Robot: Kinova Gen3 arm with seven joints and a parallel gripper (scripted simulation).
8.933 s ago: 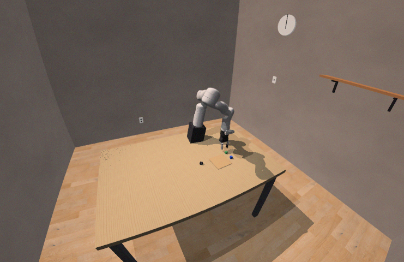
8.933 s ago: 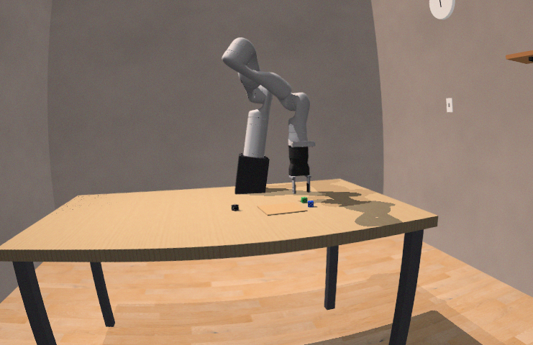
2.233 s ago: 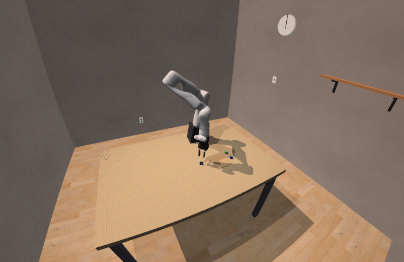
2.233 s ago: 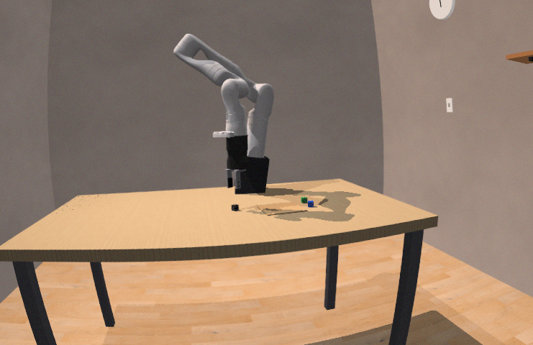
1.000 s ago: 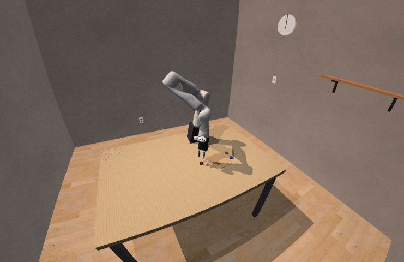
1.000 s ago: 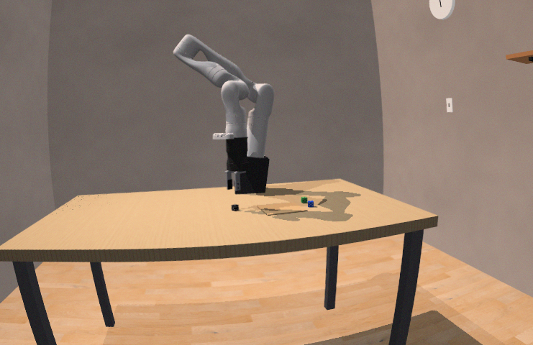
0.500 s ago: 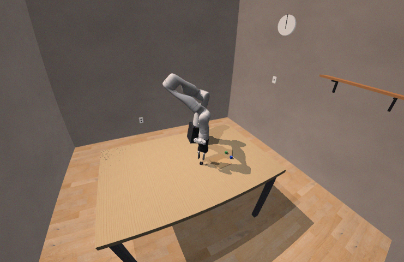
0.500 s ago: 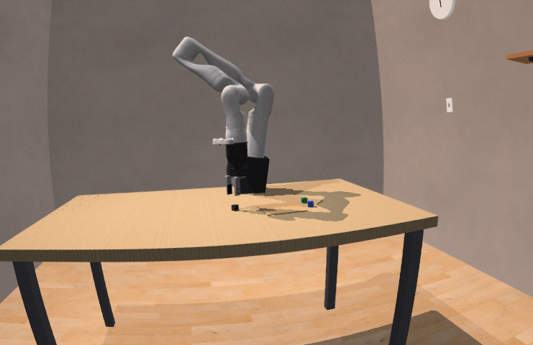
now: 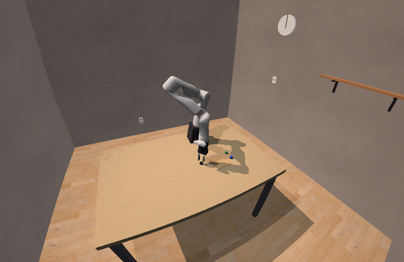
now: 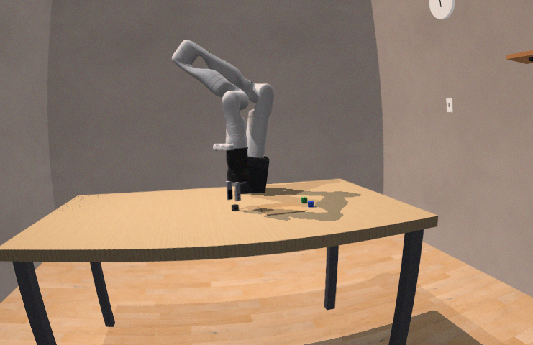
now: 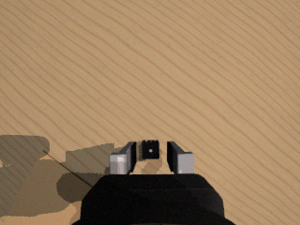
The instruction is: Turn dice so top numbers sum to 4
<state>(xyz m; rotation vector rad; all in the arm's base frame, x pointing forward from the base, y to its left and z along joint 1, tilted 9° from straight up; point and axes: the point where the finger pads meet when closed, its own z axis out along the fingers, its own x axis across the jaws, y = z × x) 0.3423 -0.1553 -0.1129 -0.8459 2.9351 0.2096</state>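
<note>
The black die is 4 cm below my hand. From my hand the other things lie so: tan mat (5 cm ahead, 16 cm to the left, 5 cm below); then blue die (7 cm ahead, 26 cm to the left, 4 cm below); then green die (1 cm behind, 27 cm to the left, 4 cm below).
</note>
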